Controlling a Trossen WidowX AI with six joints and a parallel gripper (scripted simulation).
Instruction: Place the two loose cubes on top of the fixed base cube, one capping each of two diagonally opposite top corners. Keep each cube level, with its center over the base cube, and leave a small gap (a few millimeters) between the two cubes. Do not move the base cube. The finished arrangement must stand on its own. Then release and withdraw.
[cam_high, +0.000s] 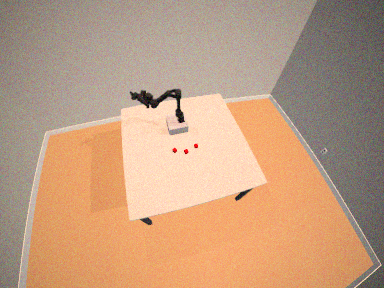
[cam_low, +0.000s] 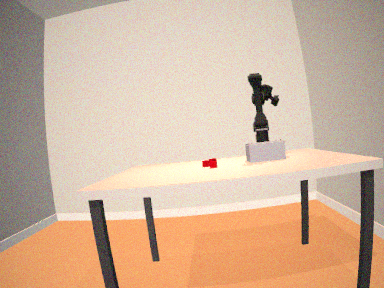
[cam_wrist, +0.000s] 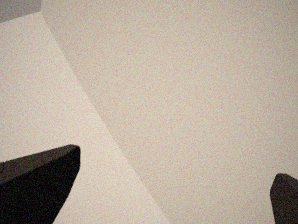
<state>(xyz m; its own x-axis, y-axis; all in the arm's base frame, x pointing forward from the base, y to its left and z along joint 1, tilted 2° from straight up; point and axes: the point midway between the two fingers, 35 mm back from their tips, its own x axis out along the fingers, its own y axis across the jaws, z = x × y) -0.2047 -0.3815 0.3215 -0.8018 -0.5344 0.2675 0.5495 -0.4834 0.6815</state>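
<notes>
Now: gripper tip 50 cm short of the red cube, 24 cm to the right of it and 41 cm above it.
</notes>
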